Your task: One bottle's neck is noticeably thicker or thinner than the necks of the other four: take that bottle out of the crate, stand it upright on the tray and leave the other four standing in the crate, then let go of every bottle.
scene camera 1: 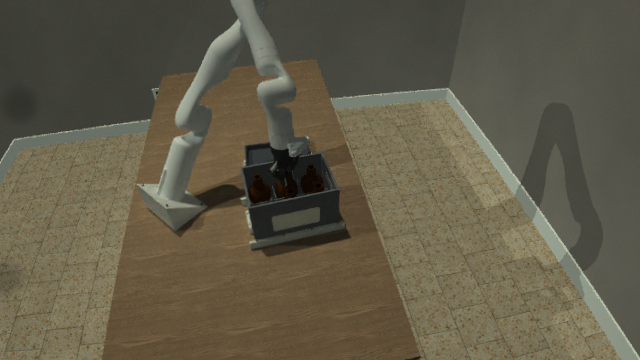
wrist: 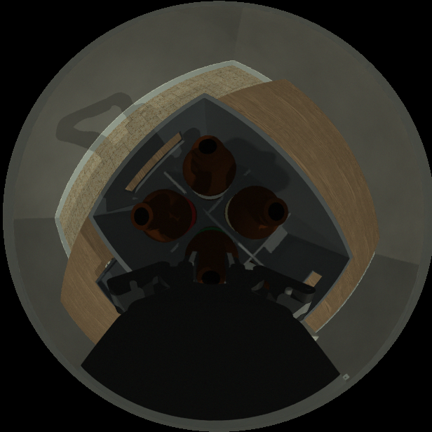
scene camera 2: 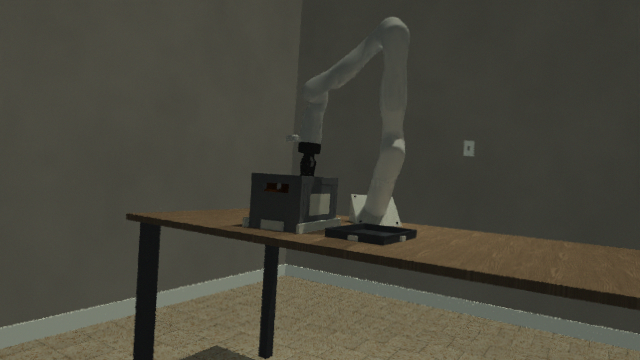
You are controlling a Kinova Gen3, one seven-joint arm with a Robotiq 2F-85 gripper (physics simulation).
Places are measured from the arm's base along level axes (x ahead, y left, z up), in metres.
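Pixels of known places: gripper, fingertip midpoint: (scene camera 1: 287, 181); arm's base, origin of the base link: (scene camera 1: 170, 195) (scene camera 2: 375, 208).
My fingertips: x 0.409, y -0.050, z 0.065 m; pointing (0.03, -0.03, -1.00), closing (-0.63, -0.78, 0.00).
For each thing: its top centre in the pictures, then the offset to it from my fingertips. "spot": a spot on its surface instead. Level surfaces: height alone.
- grey crate, middle of its top: (scene camera 1: 288, 178) (scene camera 2: 297, 175) 0.003 m ahead, 0.034 m right, 0.048 m up
- back row, surface spot: (scene camera 1: 286, 189) spot: 0.005 m back, 0.024 m right, 0.010 m down
- red-labelled bottle, middle of its top: (scene camera 1: 311, 166) 0.079 m ahead, 0.023 m left, 0.036 m up
- white-labelled bottle, middle of its top: (scene camera 1: 318, 185) (scene camera 2: 272, 177) 0.095 m ahead, 0.066 m right, 0.036 m up
- pale-labelled bottle, middle of its top: (scene camera 1: 290, 191) (scene camera 2: 286, 178) 0.009 m ahead, 0.081 m right, 0.036 m up
- fifth bottle, middle of its top: (scene camera 1: 257, 176) 0.093 m back, 0.004 m right, 0.036 m up
- dark tray, middle of its top: (scene camera 2: 373, 228) (scene camera 1: 278, 156) 0.030 m back, 0.252 m left, 0.101 m down
- wooden table, its level: 0.127 m down
The grey crate (scene camera 1: 260, 220) (scene camera 2: 272, 210) (wrist: 200, 117) holds brown bottles. My gripper (scene camera 1: 283, 176) (scene camera 2: 307, 173) (wrist: 211, 259) points down into it, shut on the neck of the middle bottle of the back row (scene camera 1: 286, 189) (wrist: 210, 243), which has a green label and is upright in the crate. Around it stand a red-labelled bottle (scene camera 1: 311, 182) (wrist: 167, 216), a white-labelled bottle (scene camera 1: 318, 187) (wrist: 209, 172) and a pale-labelled bottle (scene camera 1: 290, 194) (wrist: 252, 212). A fifth bottle (scene camera 1: 259, 191) is mostly hidden by the gripper in the wrist view. Differences in neck thickness are hard to judge. The dark tray (scene camera 1: 257, 146) (scene camera 2: 340, 233) holds no bottle.
The tray lies behind the crate in scene camera 1's view, close to its wall. The crate's high walls surround the bottles, with low dividers between them. Pale strips (scene camera 1: 300, 236) (scene camera 2: 317, 225) edge the crate's base. The arm's white base (scene camera 1: 175, 207) (scene camera 2: 382, 215) stands on the wooden table (scene camera 1: 240, 300) (scene camera 2: 500, 250).
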